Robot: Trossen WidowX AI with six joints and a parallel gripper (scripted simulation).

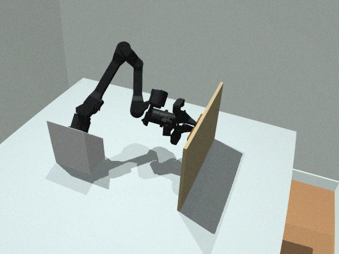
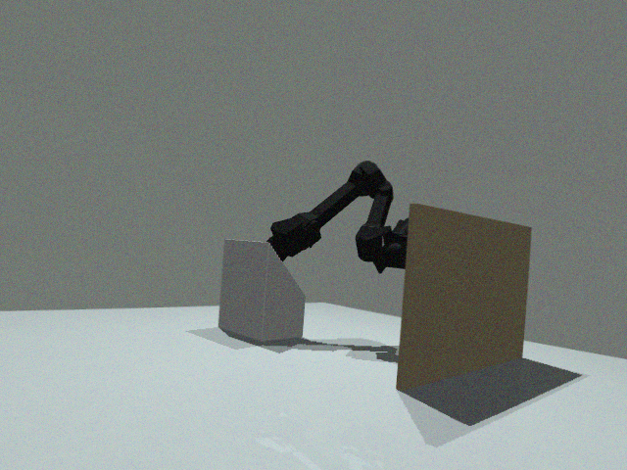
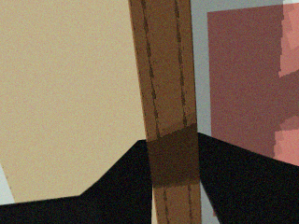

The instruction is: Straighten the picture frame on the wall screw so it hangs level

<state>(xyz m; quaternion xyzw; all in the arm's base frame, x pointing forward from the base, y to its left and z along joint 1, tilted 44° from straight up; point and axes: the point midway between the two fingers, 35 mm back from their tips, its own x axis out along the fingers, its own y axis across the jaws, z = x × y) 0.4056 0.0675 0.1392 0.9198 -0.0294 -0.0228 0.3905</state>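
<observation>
Now: gripper tip 5 cm above the picture frame. Also, from my gripper tip: tan wall board (6 cm below, 2 cm ahead).
</observation>
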